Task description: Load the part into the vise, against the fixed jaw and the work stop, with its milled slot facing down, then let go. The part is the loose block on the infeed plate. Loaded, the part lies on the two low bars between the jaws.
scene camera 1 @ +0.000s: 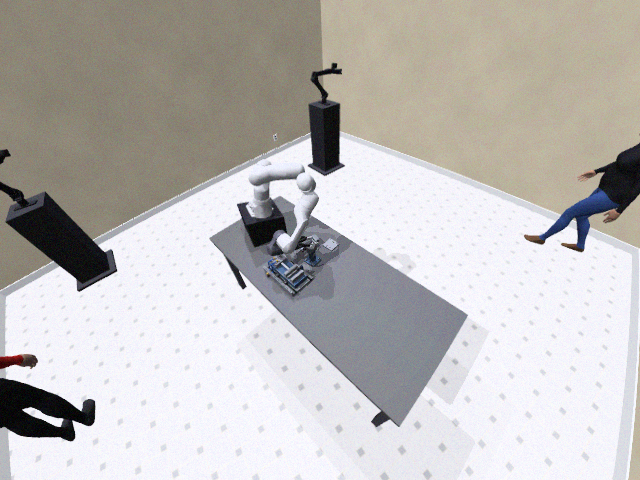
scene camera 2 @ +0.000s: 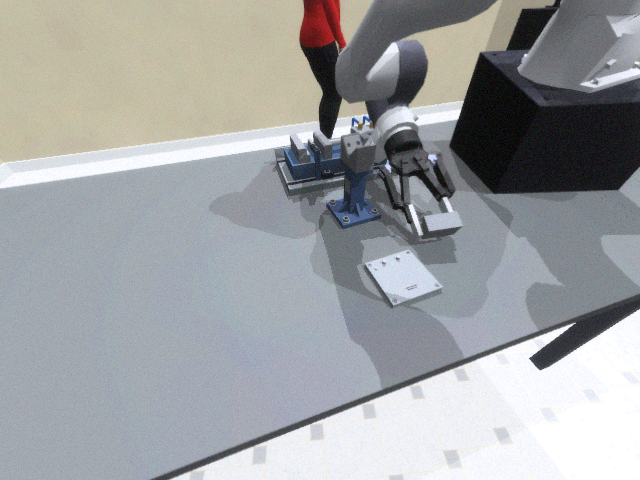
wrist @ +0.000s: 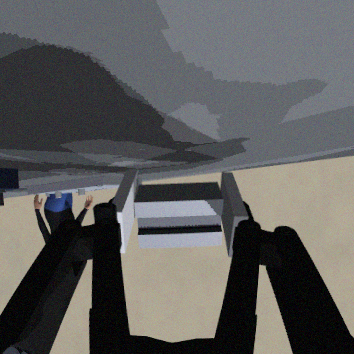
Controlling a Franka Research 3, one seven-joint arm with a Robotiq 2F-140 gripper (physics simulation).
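Observation:
The part [scene camera 2: 442,222] [wrist: 179,208] is a light grey block. My gripper [scene camera 2: 434,219] [wrist: 178,186] is shut on it and holds it above the table, to the right of the infeed plate's far corner in scene view 2. In the wrist view a dark groove runs across the part's side towards the palm; whether the milled slot is wholly seen is unclear. The blue vise [scene camera 1: 289,273] [scene camera 2: 303,169] stands apart, with upright grey jaws; its low bars and work stop are not clear. The white infeed plate [scene camera 1: 331,244] [scene camera 2: 405,279] lies flat with small pins and carries no block.
A blue post [scene camera 2: 354,192] on a bolted foot, with a notched grey block [scene camera 2: 358,150] on top, stands between vise and gripper. The black robot pedestal [scene camera 1: 261,227] [scene camera 2: 493,124] stands right of the gripper in scene view 2. People stand beyond the table [scene camera 1: 361,320] [scene camera 2: 206,310].

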